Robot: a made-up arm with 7 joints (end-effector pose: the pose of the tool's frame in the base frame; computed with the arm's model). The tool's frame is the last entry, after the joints. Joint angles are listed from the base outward.
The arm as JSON. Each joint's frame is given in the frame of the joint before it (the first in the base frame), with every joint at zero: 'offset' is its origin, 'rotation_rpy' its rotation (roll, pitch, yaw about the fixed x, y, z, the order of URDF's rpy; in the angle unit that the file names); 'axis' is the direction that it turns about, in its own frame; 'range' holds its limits. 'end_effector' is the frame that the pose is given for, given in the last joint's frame.
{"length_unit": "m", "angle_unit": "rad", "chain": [
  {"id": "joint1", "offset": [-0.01, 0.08, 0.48], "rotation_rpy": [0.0, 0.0, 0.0], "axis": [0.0, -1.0, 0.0], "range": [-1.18, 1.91]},
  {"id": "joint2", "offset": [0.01, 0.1, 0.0], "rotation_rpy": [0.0, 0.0, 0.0], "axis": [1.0, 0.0, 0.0], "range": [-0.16, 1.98]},
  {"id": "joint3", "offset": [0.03, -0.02, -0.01], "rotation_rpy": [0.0, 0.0, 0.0], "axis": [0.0, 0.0, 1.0], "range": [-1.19, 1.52]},
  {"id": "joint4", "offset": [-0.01, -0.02, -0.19], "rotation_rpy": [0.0, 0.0, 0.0], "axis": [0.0, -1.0, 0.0], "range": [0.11, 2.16]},
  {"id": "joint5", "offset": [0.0, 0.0, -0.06], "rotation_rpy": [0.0, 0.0, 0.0], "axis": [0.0, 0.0, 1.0], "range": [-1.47, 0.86]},
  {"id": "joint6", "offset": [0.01, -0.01, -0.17], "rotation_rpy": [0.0, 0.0, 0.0], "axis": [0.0, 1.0, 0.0], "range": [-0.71, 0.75]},
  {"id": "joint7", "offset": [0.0, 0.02, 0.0], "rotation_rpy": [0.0, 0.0, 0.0], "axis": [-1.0, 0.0, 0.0], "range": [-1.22, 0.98]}
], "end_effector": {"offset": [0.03, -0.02, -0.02], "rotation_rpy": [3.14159, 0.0, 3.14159]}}
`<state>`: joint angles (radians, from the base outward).
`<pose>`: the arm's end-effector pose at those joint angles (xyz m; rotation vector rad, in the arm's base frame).
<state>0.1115 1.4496 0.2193 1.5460 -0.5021 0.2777 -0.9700</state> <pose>0.2832 0.3524 0.5063 0.3541 0.0229 2.0193</pose>
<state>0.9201 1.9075 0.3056 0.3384 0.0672 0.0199 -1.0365</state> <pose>-0.0443 0.5821 0.6904 -1.4253 -0.0774 2.2614</pose>
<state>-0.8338 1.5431 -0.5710 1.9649 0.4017 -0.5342 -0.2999</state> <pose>0.0283 0.2433 0.2472 1.0527 1.8840 -0.3692</pose>
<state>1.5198 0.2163 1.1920 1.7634 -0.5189 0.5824 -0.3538</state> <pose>0.0839 0.4038 0.6375 -1.7491 0.4711 0.5247</pose>
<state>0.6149 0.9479 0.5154 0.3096 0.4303 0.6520 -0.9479</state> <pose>0.2238 0.5611 0.3405 -1.8185 1.9327 1.4434</pose>
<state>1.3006 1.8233 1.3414 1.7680 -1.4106 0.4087 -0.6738</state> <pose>-0.2047 0.2591 0.6799 1.6403 1.2426 -1.6967</pose>
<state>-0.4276 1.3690 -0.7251 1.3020 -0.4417 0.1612 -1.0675</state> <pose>0.0859 0.3663 0.1681 1.6357 0.9758 1.3260</pose>
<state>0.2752 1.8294 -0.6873 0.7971 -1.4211 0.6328 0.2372</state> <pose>0.1410 0.5976 0.4616 -1.0832 -0.4319 -1.7578</pose>
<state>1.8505 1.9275 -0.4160 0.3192 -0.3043 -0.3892 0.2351</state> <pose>-0.0859 0.5988 0.5737 -0.5255 1.2447 1.8207</pose>
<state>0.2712 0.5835 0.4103 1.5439 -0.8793 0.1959 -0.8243</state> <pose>0.3010 0.3155 0.4393 -0.1082 0.5240 1.9458</pose>
